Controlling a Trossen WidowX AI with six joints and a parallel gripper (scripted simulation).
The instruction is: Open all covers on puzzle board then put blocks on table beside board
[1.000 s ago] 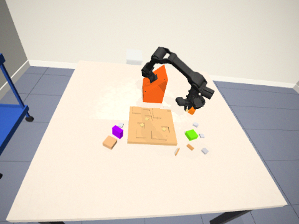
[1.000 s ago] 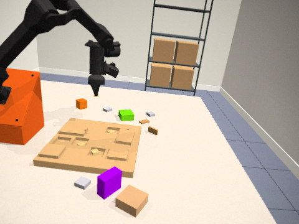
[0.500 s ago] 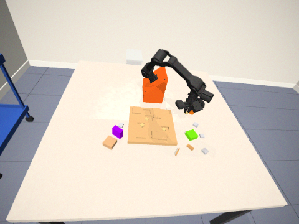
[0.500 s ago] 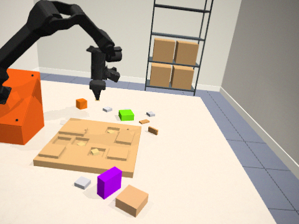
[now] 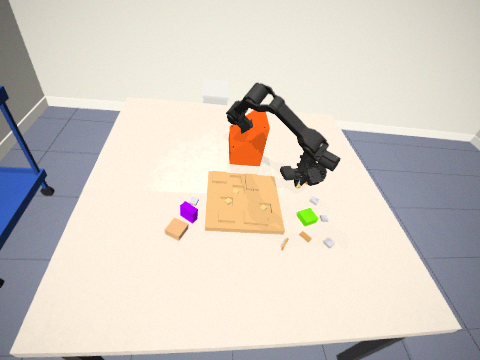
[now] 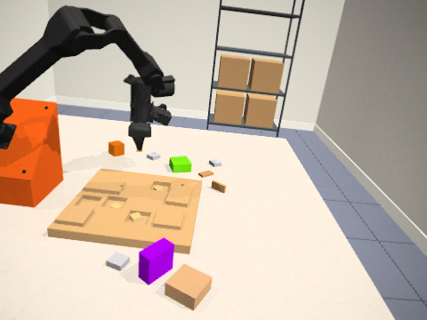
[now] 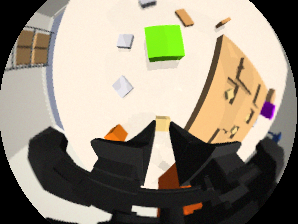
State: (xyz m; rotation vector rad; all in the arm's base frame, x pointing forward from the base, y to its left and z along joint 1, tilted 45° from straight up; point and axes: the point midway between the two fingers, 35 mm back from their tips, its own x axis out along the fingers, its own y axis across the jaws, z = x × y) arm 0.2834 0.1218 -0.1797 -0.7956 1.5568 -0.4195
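My gripper tip is now 24 cm to the left of the tan puzzle board, 5 cm short of it and 4 cm above it. Also, from my gripper tip: green block: 12 cm ahead, 5 cm below, 3 cm to the left; grey piece: 42 cm to the right, 7 cm ahead, 6 cm below; orange block: 10 cm behind, 9 cm to the left, 4 cm below.
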